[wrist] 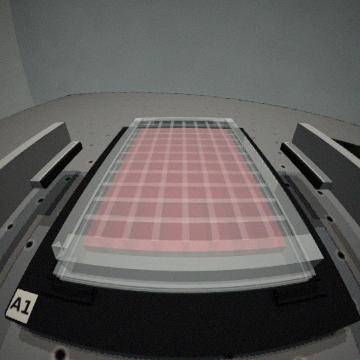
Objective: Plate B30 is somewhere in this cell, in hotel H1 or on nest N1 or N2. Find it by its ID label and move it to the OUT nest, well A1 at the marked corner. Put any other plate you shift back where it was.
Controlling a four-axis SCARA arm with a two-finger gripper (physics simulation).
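Frame: origin at the arm's base, x down, y right, z back, level; metres.
Seen in the pictures: gripper, fingertip midpoint: (180, 130).
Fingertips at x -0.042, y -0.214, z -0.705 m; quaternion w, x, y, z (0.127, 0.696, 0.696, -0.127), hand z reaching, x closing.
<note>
Offsets run from my fingertips to a thing's top centre. "spot": to the spot under its first point. Level surfaces: height alone.
A clear plate with pink-filled wells {dz +0.021, dx +0.003, dy +0.010 m} (185, 185) sits on a black nest {dz +0.021, dx +0.013, dy +0.010 m} (185, 320), lengthwise away from the camera. The nest's A1 tag lies at its near left corner. No ID label can be read on the plate in this view. My gripper (180, 130) is open, with one finger pad to the left of the plate and the other to the right. Both pads stand apart from the plate's long sides, with a gap on each side. The H1 hotel and the nest name labels do not show in the wrist view.
A grey table with holes {dx +0.029 m} (45, 212) lies around the nest. A dark edge of another object {spot: dz -0.089, dx +0.016, dy +0.158 m} (350, 146) shows at the far right, behind the right finger. Grey-blue walls (185, 50) stand at the back.
</note>
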